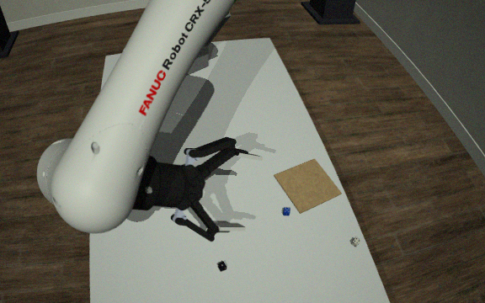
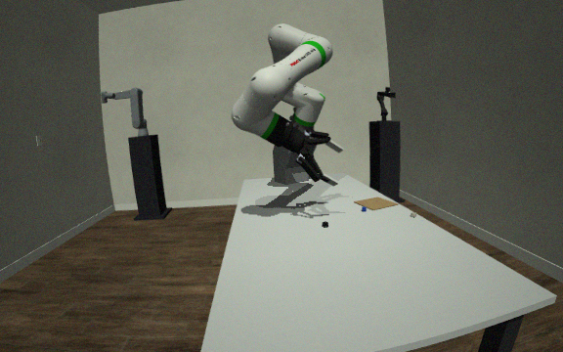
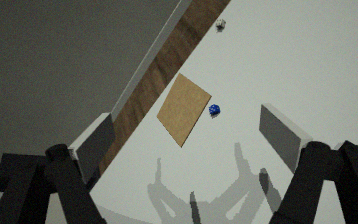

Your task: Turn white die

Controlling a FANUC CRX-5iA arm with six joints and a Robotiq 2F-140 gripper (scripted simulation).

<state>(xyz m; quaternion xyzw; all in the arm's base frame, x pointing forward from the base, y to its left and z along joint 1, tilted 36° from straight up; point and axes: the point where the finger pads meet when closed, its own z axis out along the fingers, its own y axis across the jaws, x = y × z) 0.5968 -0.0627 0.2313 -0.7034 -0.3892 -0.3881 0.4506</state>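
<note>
My gripper is now 70 mm short of the black die, 70 mm to the left of it and 190 mm above it. From my hand the other things lie so: white die 90 mm ahead, 270 mm to the left, 190 mm below; then blue die 40 mm behind, 130 mm to the left, 190 mm below; then brown mat 120 mm behind, 220 mm to the left, 200 mm below.
</note>
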